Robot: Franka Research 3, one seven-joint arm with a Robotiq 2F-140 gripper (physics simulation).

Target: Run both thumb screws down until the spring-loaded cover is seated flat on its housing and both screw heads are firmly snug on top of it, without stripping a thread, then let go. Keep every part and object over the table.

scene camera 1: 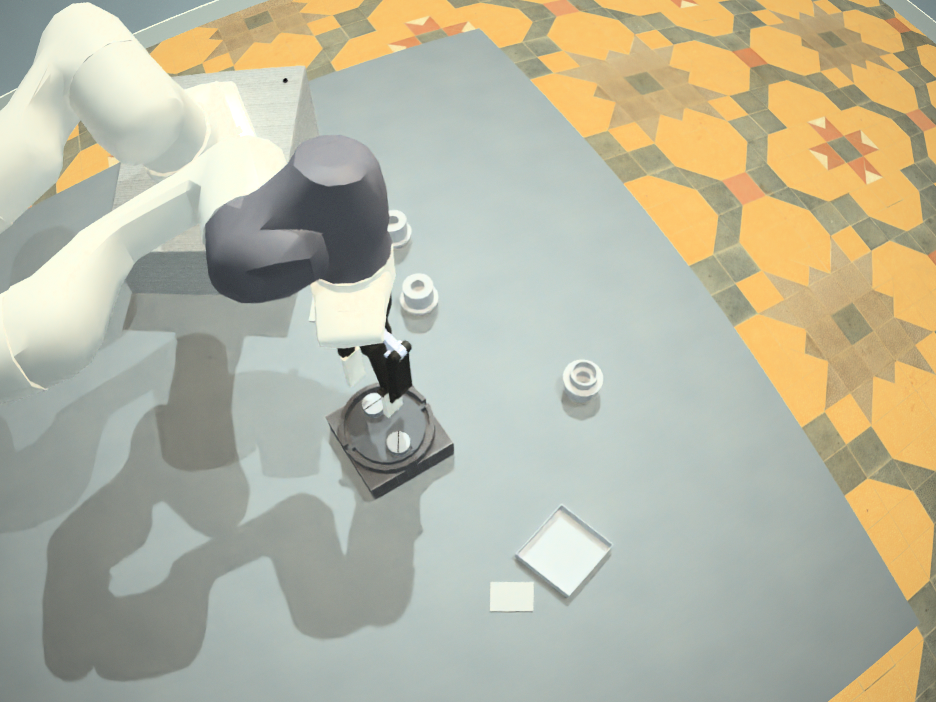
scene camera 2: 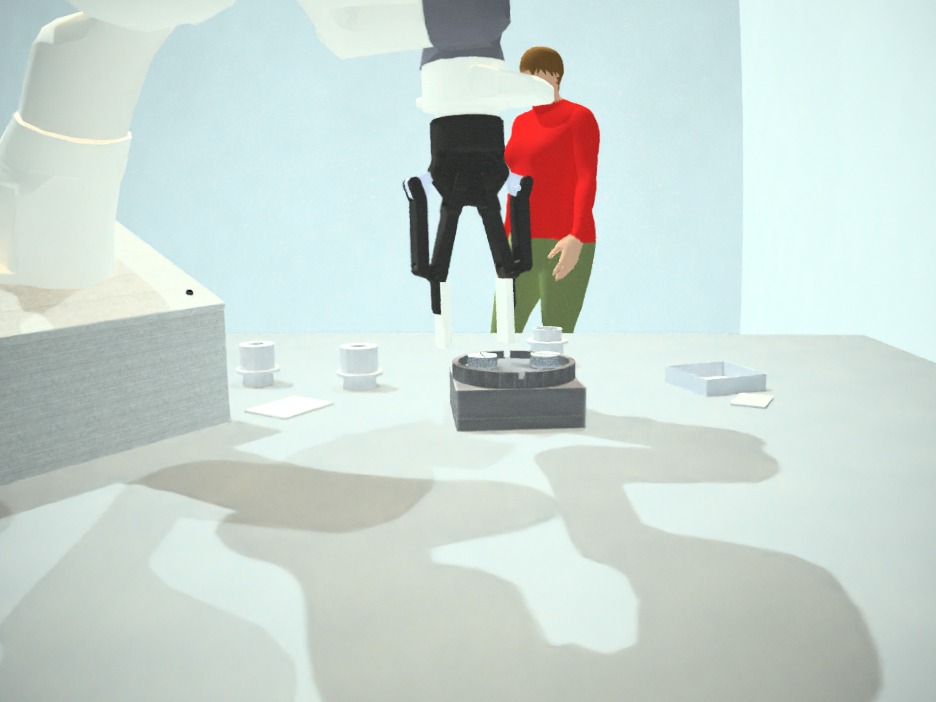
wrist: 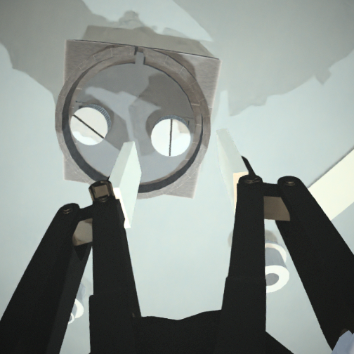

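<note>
The dark square housing [scene camera 1: 375, 483] [scene camera 2: 521, 408] [wrist: 80, 52] bears a round raised ring with the grey cover [scene camera 1: 419, 432] [wrist: 130, 80] inside it. Two slotted silver screw heads stand on the cover: the one nearer the robot base [scene camera 1: 372, 403] [scene camera 2: 482, 360] [wrist: 171, 136] and the farther one [scene camera 1: 398, 442] [scene camera 2: 545, 359] [wrist: 90, 126]. Their knurled sides show near rim height in scene camera 2; whether they touch the cover is unclear. My gripper [scene camera 1: 371, 389] [scene camera 2: 474, 340] [wrist: 177, 152] is partly open and empty above the base side of the housing, one finger over the cover, the other outside the ring.
White flanged cups [scene camera 1: 418, 293] [scene camera 2: 358, 366] [wrist: 276, 267] stand near the base, and another [scene camera 1: 582, 379] [scene camera 2: 546, 341] stands beyond the housing. A shallow white tray [scene camera 1: 521, 555] [scene camera 2: 714, 386] and a card [scene camera 1: 511, 596] [scene camera 2: 752, 400] lie on the side away from the base.
</note>
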